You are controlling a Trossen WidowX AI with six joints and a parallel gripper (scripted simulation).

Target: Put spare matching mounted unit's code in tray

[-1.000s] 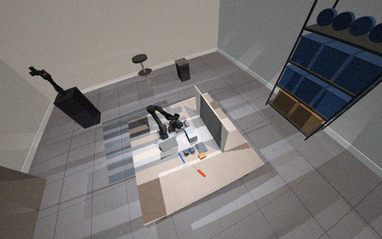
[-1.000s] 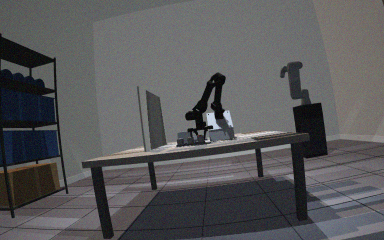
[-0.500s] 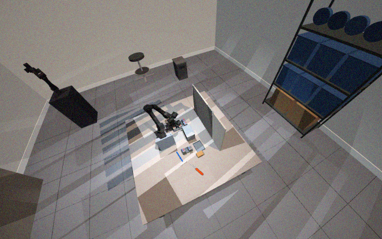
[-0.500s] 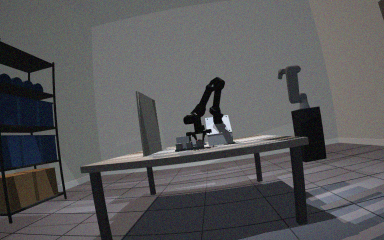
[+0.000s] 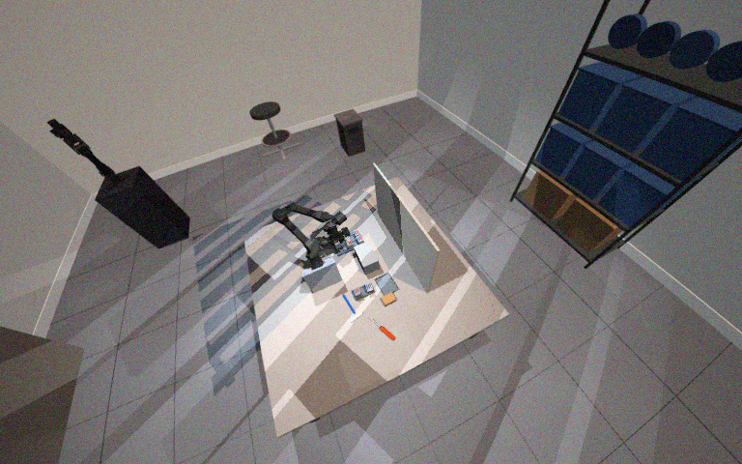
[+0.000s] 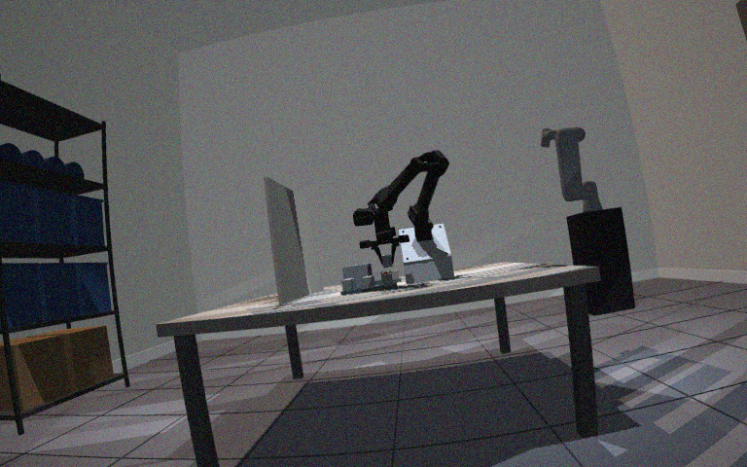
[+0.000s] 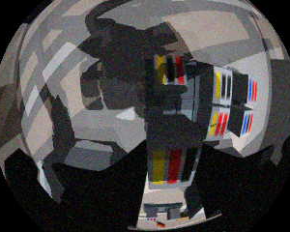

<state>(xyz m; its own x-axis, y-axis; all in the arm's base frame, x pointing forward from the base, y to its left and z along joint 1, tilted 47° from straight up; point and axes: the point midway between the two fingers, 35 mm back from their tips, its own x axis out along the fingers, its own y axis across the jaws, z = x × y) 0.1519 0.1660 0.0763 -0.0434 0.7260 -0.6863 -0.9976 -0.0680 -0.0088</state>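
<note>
My gripper tip is 350 mm to the left of the dark tray, 180 mm short of it and 80 mm above it. Round my gripper tip: blue pen: 370 mm to the right, 80 mm below, 70 mm behind; mounted grey unit: 150 mm to the right, 140 mm ahead, 40 mm below; upright grey panel: 370 mm ahead, 150 mm to the right, 140 mm above.
</note>
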